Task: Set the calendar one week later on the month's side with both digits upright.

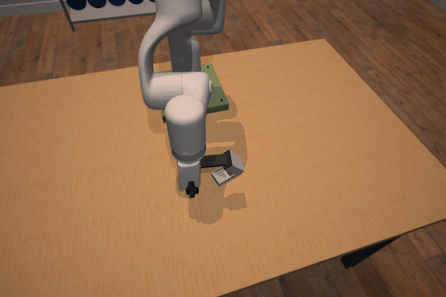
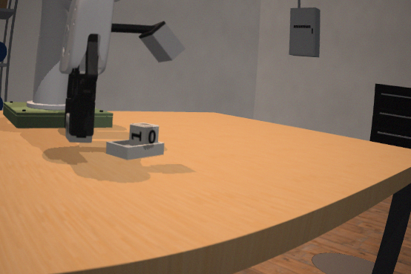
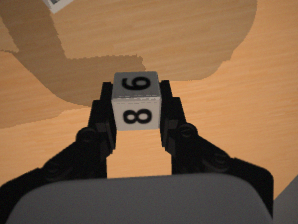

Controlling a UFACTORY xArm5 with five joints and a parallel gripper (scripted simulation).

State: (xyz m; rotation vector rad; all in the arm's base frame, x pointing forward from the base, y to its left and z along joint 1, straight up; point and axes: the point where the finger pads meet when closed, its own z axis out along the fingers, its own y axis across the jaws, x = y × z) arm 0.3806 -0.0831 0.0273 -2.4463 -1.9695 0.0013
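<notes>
Now: the tray 3 cm behind my hand, 11 cm to the left of it and 5 cm below it. Also, from my hand: digit cube: 1 cm below.
</notes>
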